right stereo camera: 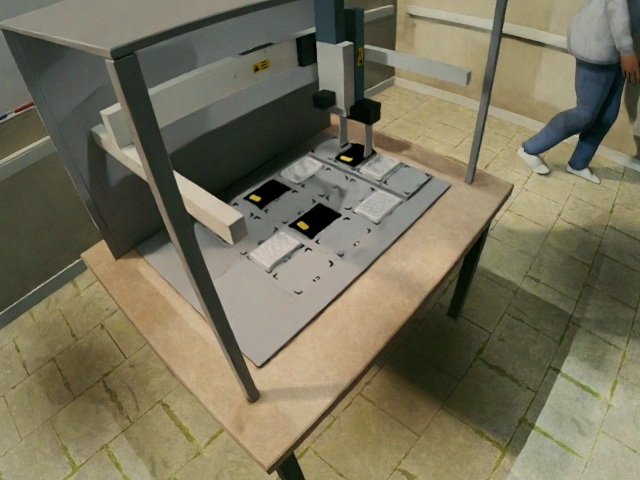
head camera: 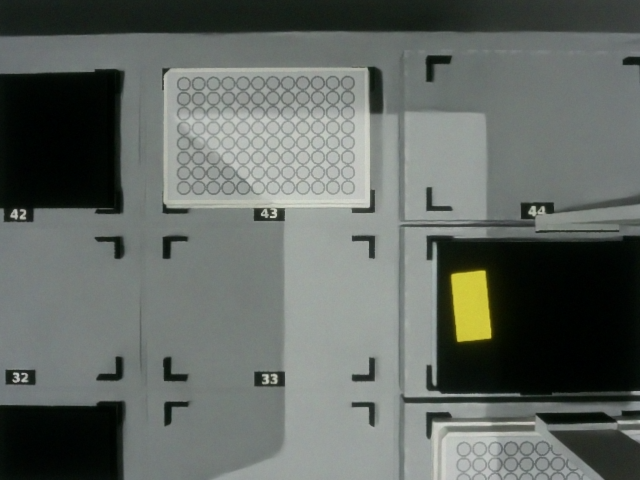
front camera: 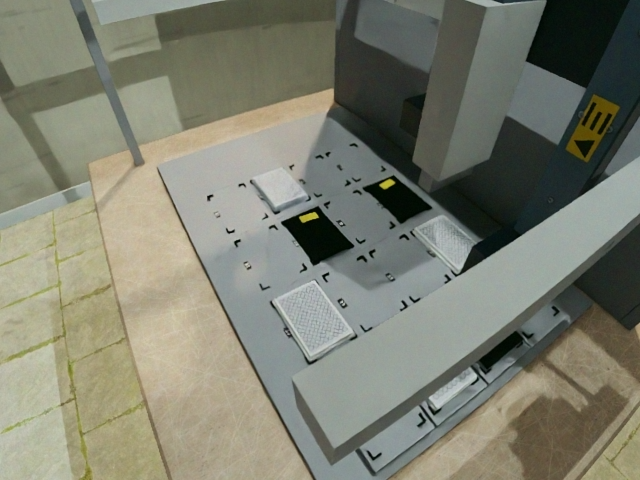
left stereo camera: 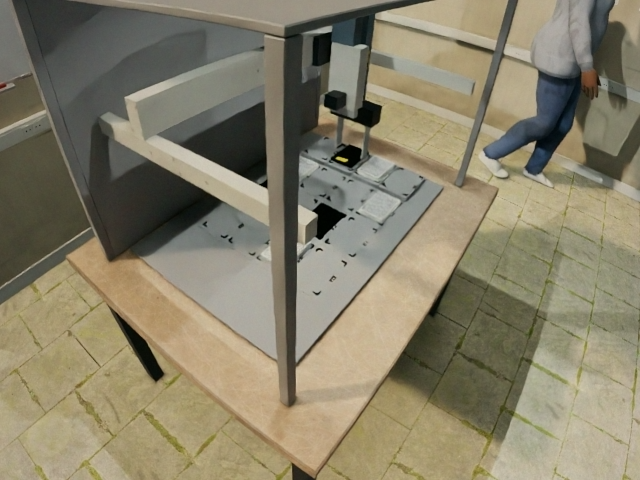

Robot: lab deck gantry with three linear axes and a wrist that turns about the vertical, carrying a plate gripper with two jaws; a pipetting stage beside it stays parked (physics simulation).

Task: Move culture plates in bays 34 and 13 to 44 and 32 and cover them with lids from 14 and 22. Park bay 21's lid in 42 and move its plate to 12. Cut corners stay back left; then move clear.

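Frame: origin at the robot's base, x ahead, y left, z up, level; metres.
Where they show: gripper, fingertip midpoint: (right stereo camera: 355, 150) (head camera: 569, 322) (left stereo camera: 350, 151); robot's base, origin of the base link: (right stereo camera: 298, 293) (front camera: 209, 197) (left stereo camera: 317, 293).
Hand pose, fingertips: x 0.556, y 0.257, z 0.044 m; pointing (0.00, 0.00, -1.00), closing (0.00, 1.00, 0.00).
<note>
Things, the pixels of their top centre, and the offset from my fingertips. "pt": a spot on its surface instead.
- black lid, middle of its top: (head camera: 554, 317) (front camera: 477, 322) (right stereo camera: 355, 153) (left stereo camera: 350, 154) dx +0.000, dy +0.000, dz -0.013 m
- Bay 44's raised nest, surface spot: (head camera: 547, 129) pt dx +0.006, dy +0.110, dz -0.029 m
- white uncovered plate, middle of its top: (front camera: 312, 315) (right stereo camera: 378, 203) (left stereo camera: 380, 204) dx -0.164, dy -0.214, dz -0.030 m
- bay 22, surface spot: (front camera: 317, 237) (right stereo camera: 320, 217) pt dx -0.314, dy -0.113, dz -0.036 m
- bay 42, surface spot: (head camera: 51, 139) (front camera: 405, 202) pt dx -0.300, dy +0.107, dz -0.036 m
- white plate, middle of its top: (front camera: 279, 185) (left stereo camera: 285, 248) (right stereo camera: 274, 248) dx -0.492, dy -0.107, dz -0.030 m
- bay 43, surface spot: (head camera: 266, 139) (front camera: 449, 240) (right stereo camera: 302, 168) pt dx -0.164, dy +0.104, dz -0.030 m
- bay 24, surface spot: (head camera: 496, 454) pt dx -0.031, dy -0.079, dz -0.015 m
- grey enclosure post, surface spot: (left stereo camera: 281, 222) (right stereo camera: 169, 223) pt dx -0.827, dy -0.378, dz +0.443 m
My gripper (head camera: 576, 322) (left stereo camera: 352, 152) (right stereo camera: 355, 150) is open, its jaws at the front and back sides of bay 34, with gaps visible beside the black lid (front camera: 500, 352) (head camera: 547, 315) (right stereo camera: 353, 154). That lid has a yellow label; a thin light edge of the plate beneath shows at its left. Bay 44's raised nest (head camera: 547, 129) is empty. Bay 13 holds a white uncovered plate (front camera: 312, 320) (left stereo camera: 379, 205) (right stereo camera: 378, 205). Black lids lie in bay 22 (front camera: 317, 237) (right stereo camera: 316, 219) and bay 42 (front camera: 398, 200) (head camera: 51, 139) (right stereo camera: 268, 193). Bay 21 holds a white plate (front camera: 280, 190) (right stereo camera: 273, 250). Bays 12, 14 and 32 are empty.
White plates stand in bay 43 (front camera: 445, 240) (head camera: 266, 139) (right stereo camera: 301, 169) and bay 24 (front camera: 451, 390) (head camera: 496, 454) (right stereo camera: 379, 166). A pale gantry beam (front camera: 465, 320) crosses the front view. A grey enclosure post (left stereo camera: 281, 222) (right stereo camera: 180, 232) stands at the deck's near side. A person (left stereo camera: 560, 87) (right stereo camera: 597, 87) is beyond the table.
</note>
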